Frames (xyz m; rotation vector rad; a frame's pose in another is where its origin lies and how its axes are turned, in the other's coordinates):
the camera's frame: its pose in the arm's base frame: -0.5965 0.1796 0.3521 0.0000 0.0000 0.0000
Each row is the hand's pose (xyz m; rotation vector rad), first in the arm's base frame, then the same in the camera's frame.
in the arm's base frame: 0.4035 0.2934 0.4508 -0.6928 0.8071 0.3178
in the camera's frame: 1.0000 0.1138 0.0987 -0.6928 0.8071 0.3178
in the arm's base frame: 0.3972 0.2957 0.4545 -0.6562 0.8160 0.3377
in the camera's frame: 0.9937 0.1161 0.1024 -0.6562 0.8160 0.3377
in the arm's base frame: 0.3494 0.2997 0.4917 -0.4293 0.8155 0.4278
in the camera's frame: 0.9459 0.1201 0.1396 -0.4293 0.8155 0.4278
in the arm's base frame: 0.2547 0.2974 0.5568 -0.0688 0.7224 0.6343
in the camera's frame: 0.8512 0.1178 0.2047 -0.0688 0.7224 0.6343
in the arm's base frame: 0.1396 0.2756 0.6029 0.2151 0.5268 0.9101
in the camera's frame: 0.7361 0.0960 0.2508 0.2151 0.5268 0.9101
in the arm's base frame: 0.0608 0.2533 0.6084 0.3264 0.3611 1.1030
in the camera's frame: 0.6573 0.0737 0.2563 0.3264 0.3611 1.1030
